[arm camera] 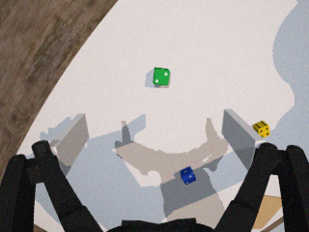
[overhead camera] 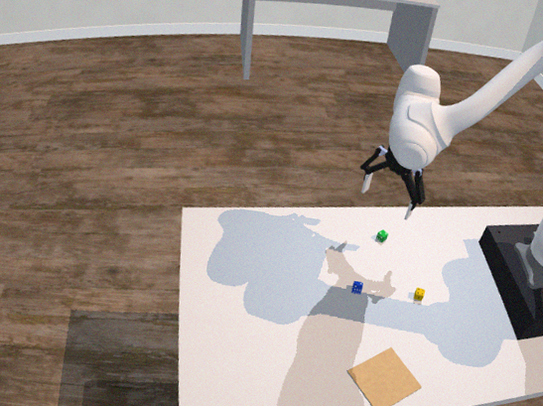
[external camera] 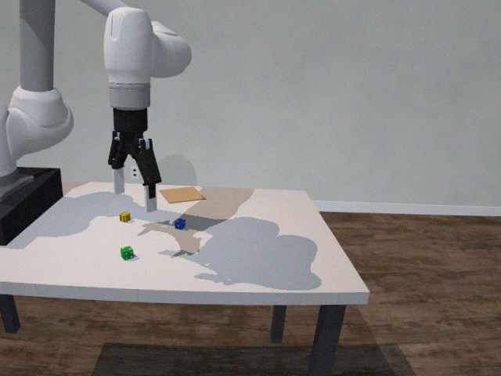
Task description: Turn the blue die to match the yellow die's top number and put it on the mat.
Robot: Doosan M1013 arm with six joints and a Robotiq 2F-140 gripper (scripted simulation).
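Now: the green die 150 mm below my hand, 20 mm behind it and 10 mm to the right of it. Also, from my hand: yellow die 200 mm to the left, 150 mm below, 110 mm behind; tan mat 470 mm to the left, 160 mm below; blue die 190 mm to the left, 150 mm below, 70 mm ahead.
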